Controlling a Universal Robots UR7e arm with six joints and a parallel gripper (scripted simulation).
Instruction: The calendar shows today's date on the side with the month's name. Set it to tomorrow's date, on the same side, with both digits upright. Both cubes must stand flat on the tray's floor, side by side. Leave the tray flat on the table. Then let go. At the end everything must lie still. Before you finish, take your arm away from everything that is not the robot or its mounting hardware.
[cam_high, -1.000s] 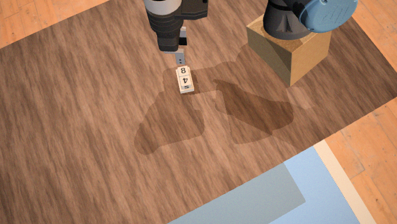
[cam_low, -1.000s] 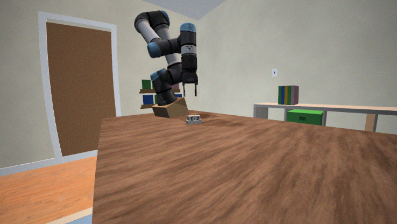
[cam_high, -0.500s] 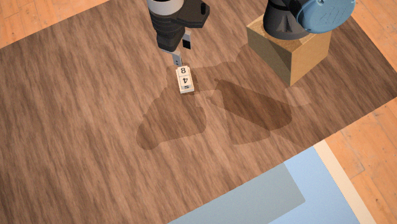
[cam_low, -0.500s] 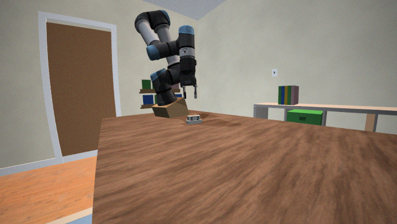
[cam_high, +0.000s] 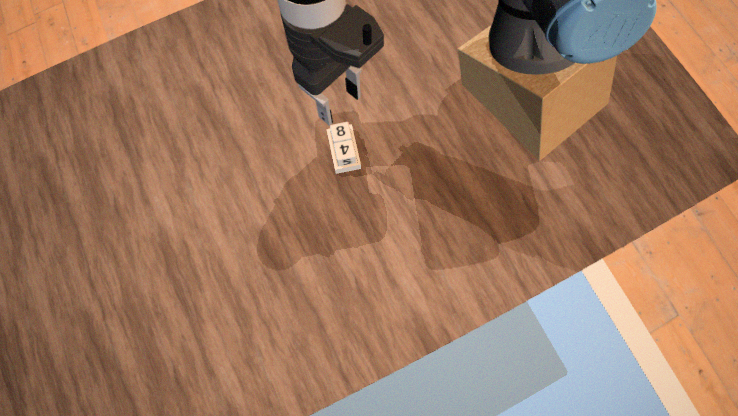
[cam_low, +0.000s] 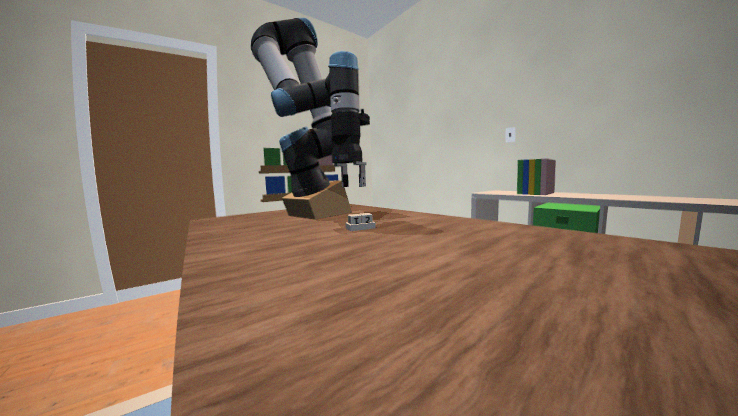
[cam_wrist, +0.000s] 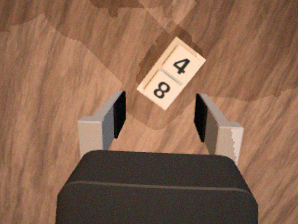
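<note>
Right now the digit cube is 11 cm below my hand, 3 cm to the left of it and 1 cm ahead of it. Also, from my hand: calendar tray 13 cm below, 1 cm to the left, 1 cm ahead.
</note>
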